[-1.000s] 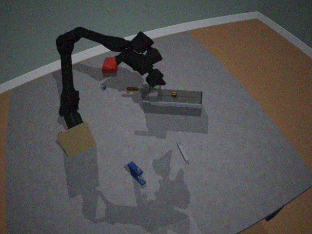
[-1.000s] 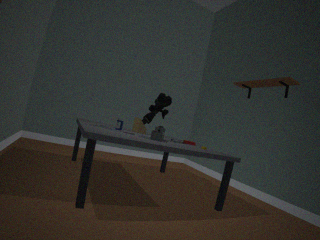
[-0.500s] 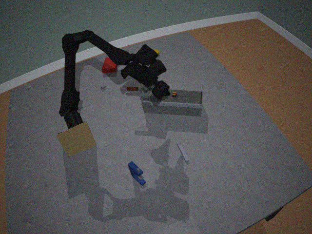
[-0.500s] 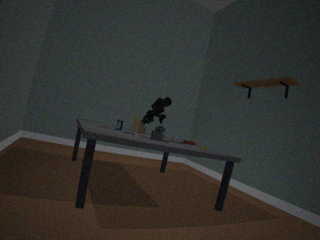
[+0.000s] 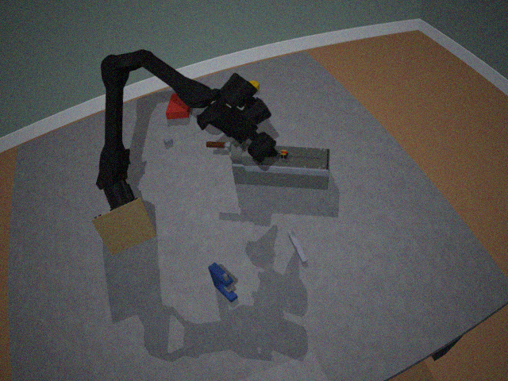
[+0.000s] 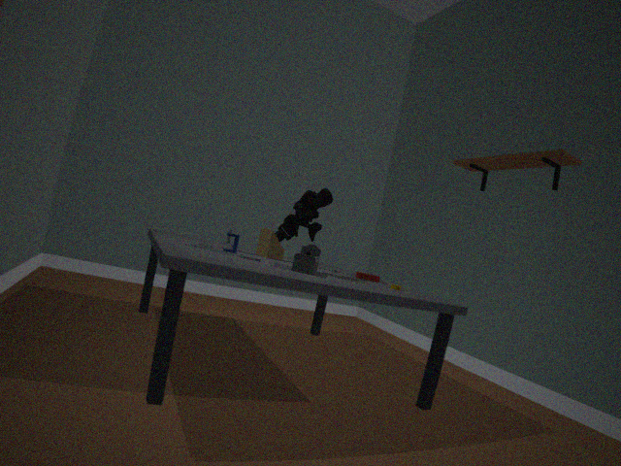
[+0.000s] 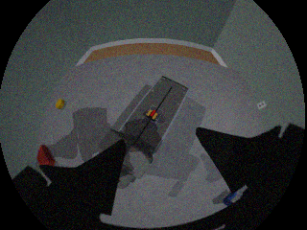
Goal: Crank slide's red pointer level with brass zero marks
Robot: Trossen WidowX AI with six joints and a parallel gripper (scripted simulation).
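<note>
The brown crank handle lies 11 cm behind my gripper tip, 9 cm to the left of it and 3 cm below it. From my gripper tip the other things lie so: grey bar (23 cm to the right, 14 cm below, 2 cm behind); then blue clamp-like part (27 cm to the right, 23 cm behind, 9 cm below); then red pointer (6 cm below, 5 cm ahead, 1 cm to the left).
</note>
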